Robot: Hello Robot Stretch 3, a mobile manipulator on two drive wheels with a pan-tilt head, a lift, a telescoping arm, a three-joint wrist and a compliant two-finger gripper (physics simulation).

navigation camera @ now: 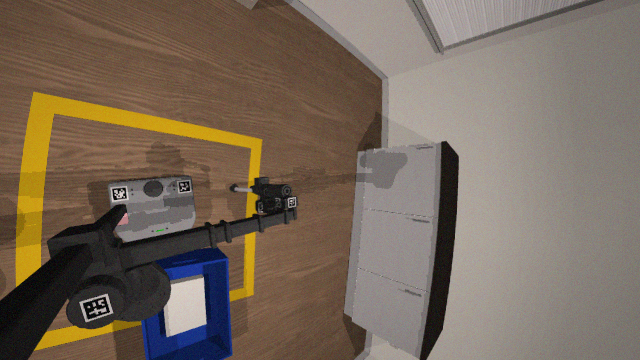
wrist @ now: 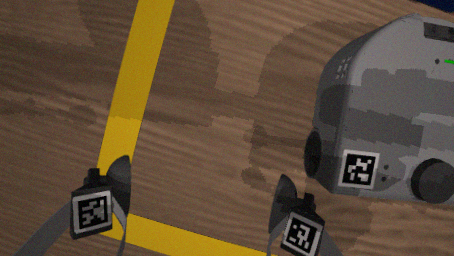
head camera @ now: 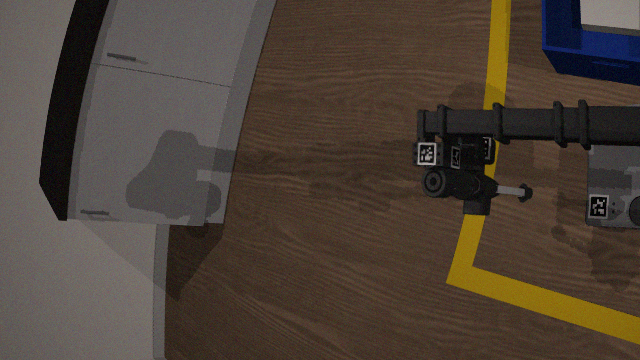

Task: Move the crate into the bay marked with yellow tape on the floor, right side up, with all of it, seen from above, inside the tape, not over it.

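Where they show: gripper, fingertip midpoint: (navigation camera: 244, 186) (wrist: 203, 185); robot's base, origin of the base link: (navigation camera: 153, 187) (wrist: 376, 156) (head camera: 639, 209).
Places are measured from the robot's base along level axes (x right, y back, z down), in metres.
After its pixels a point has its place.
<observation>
The blue crate (head camera: 557, 25) @[x 0.250, y 0.532, z -0.061 m] (navigation camera: 220, 305) @[x 0.222, y 0.734, z -0.087 m] (wrist: 440, 4) @[x -0.075, y 0.345, z -0.023 m] stands upright on the floor with a white block (navigation camera: 186, 306) @[x 0.047, y 0.663, z -0.072 m] (head camera: 610, 15) @[x 0.062, y 0.553, z -0.071 m] inside. In the navigation view it lies across the lower side of the yellow tape (head camera: 497, 60) @[x 0.502, y 0.442, z -0.001 m] (navigation camera: 150, 122) @[x 0.010, y -0.338, z -0.001 m] (wrist: 130, 95) @[x 0.566, y 0.072, z -0.001 m], partly inside the bay and partly outside; the arm hides some of it, and its lower end meets the frame edge. My gripper (head camera: 524, 192) (navigation camera: 233, 188) @[x 0.360, y 0.022, z -0.361 m] (wrist: 203, 185) @[x 0.360, y 0.022, z -0.361 m] is open and empty. It hangs above the floor near a corner of the tape, apart from the crate, pointing down.
My grey base (head camera: 602, 175) @[x 0.123, y 0.080, z -0.160 m] (navigation camera: 175, 215) @[x 0.075, y 0.134, z -0.160 m] (wrist: 390, 100) @[x 0.099, y 0.116, z -0.160 m] stands inside the taped bay, beside the crate. The arm (head camera: 530, 122) @[x 0.199, y 0.104, z -0.716 m] (navigation camera: 175, 242) @[x 0.028, y 0.096, z -0.720 m] reaches over the tape. A grey cabinet (head camera: 165, 105) @[x 1.636, y 0.289, z -0.461 m] (navigation camera: 395, 240) @[x 1.565, y 0.643, z -0.523 m] with a dark top stands along the pale wall (head camera: 40, 280) @[x 2.408, y -0.602, z -0.886 m] (navigation camera: 540, 175) @[x 2.278, y 0.127, z -1.574 m].
</observation>
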